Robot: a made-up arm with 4 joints.
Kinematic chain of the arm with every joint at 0, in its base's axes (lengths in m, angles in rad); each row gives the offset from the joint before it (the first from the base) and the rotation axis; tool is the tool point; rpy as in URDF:
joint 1: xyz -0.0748 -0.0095 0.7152 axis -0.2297 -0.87 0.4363
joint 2: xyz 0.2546 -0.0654 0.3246 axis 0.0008 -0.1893 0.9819
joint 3: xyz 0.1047 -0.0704 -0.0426 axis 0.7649 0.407 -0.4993
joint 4: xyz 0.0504 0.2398 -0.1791 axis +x
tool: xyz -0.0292 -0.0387 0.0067 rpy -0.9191 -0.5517 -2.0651
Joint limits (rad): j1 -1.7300..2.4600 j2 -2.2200..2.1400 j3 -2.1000..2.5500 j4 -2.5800..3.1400
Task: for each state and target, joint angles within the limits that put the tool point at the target. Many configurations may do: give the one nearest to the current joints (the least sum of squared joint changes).
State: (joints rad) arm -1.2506 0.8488 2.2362 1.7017
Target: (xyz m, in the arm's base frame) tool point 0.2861 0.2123 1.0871
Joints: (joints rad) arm -0.4357 1.6780 2.1933 2.2339
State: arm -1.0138 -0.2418 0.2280 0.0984
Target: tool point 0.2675 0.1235 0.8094
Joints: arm -0.2240 0.5324 0.3742 0.9026
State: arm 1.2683 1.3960 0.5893 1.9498
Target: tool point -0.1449 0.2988 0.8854
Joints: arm 1.1300 0.6952 0.3581 2.0891
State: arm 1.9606 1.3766 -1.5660 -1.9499
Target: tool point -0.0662 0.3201 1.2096
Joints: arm 1.4932 0.6650 -2.0665 -2.0005
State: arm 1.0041 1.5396 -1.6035 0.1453
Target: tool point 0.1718 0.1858 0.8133
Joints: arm 0.1430 2.0304 -1.0247 0.2707
